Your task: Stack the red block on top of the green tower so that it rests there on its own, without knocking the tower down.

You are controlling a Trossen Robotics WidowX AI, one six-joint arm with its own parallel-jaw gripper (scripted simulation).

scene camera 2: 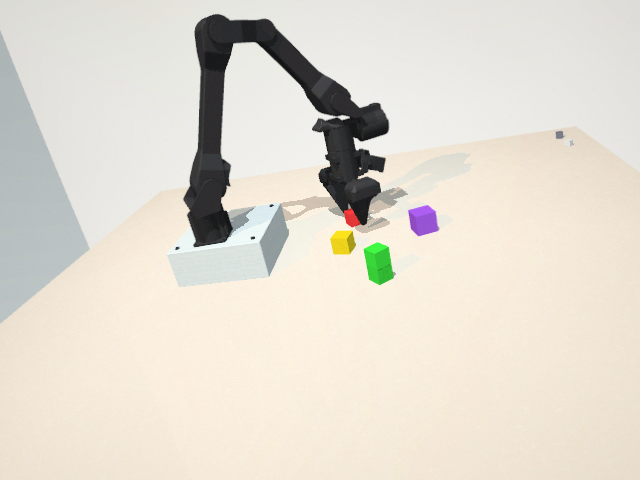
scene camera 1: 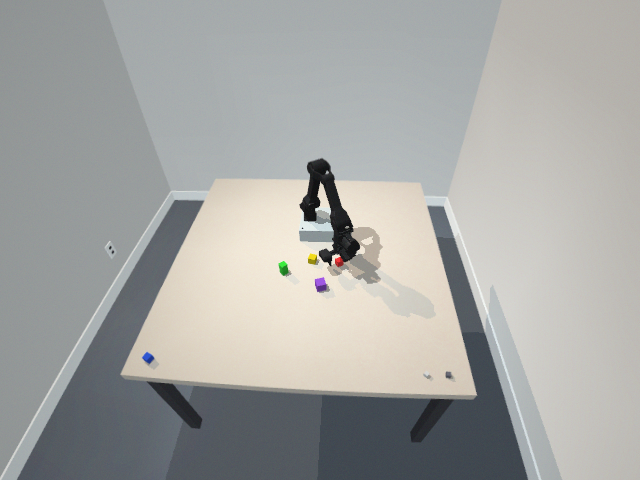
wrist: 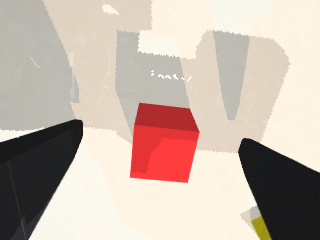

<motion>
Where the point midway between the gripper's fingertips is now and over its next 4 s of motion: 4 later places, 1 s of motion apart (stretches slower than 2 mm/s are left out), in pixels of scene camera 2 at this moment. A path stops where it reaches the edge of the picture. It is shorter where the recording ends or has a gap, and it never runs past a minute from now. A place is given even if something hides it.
My gripper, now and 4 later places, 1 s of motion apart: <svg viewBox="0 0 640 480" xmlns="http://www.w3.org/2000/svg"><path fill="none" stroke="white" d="M354 218L349 199L355 171L374 195L374 238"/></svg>
</motion>
